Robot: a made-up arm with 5 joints. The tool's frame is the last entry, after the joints.
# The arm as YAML. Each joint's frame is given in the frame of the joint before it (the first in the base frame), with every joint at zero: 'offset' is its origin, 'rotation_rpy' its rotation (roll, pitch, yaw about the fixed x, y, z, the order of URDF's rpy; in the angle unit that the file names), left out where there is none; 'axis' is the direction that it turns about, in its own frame. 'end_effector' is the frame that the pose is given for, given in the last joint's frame.
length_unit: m
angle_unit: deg
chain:
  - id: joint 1
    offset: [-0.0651, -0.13, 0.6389]
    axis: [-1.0, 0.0, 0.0]
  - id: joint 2
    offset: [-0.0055, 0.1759, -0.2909]
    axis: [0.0, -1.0, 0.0]
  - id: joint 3
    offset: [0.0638, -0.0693, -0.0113]
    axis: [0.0, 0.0, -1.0]
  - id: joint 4
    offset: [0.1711, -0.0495, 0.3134]
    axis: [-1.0, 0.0, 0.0]
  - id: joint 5
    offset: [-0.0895, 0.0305, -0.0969]
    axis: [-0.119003, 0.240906, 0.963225]
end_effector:
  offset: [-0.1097, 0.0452, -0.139]
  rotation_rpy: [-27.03, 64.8, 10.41]
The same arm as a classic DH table. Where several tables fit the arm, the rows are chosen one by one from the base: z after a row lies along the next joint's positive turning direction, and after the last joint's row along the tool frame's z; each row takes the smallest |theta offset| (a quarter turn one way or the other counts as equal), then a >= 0, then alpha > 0; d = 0 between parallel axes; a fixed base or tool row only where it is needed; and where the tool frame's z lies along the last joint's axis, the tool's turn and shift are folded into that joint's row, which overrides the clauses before.
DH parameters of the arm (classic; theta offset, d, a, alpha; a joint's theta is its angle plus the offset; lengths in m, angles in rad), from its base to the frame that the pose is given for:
base (fixed): -1.5708 0.6389 0.1300 1.5708
joint 1: -1.5708 0.0706 0.2909 -1.5708
joint 2: 1.5708 -0.1066 0.0638 1.5708
joint 3: 1.5708 -0.3021 0.0495 -1.5708
joint 4: 0.2451 -0.0712 -0.0531 -1.4515
joint 5: 0.5622 -0.1676 -0.1316 -1.1335
tool (fixed): 1.6526 -0.0699 0.0000 0.0000

